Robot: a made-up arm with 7 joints.
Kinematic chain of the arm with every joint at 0, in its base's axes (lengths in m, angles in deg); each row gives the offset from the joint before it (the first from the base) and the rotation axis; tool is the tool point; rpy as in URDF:
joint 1: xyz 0 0 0.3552 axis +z
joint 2: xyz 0 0 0 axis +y
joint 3: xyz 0 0 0.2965 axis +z
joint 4: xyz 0.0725 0 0 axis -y
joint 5: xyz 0.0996 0 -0.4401 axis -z
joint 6: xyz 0 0 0 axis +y
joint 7: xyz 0.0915 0 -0.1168 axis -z
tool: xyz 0 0 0 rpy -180 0 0
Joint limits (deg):
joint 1: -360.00..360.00
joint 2: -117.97..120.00
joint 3: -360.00..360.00
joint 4: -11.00..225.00
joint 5: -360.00..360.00
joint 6: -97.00..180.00
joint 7: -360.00..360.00
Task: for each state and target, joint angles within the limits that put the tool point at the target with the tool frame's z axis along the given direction. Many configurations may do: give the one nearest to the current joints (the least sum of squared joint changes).
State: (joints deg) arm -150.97 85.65 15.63 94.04 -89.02 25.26 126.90
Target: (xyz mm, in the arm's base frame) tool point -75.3 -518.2 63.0 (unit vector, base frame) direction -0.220 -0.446 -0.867
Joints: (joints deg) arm -145.37 42.90 37.03 55.07 -121.92 24.66 126.90
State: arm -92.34 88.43 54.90 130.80 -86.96 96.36 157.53
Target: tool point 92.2 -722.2 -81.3 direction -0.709 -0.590 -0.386
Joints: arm -98.00 84.47 27.47 113.80 -125.58 68.72 157.53
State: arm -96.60 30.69 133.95 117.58 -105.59 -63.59 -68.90
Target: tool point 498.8 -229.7 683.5 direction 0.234 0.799 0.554
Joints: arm -73.72 62.73 91.55 113.24 -123.24 -73.36 -68.90
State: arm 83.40 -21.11 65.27 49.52 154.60 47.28 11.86
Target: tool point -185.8 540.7 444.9 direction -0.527 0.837 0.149
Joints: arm 62.62 -16.26 45.05 46.26 160.97 45.51 11.86
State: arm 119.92 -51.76 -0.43 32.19 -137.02 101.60 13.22
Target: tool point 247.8 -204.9 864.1 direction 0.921 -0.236 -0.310
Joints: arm 118.91 -100.25 0.37 57.04 -124.74 122.77 13.22
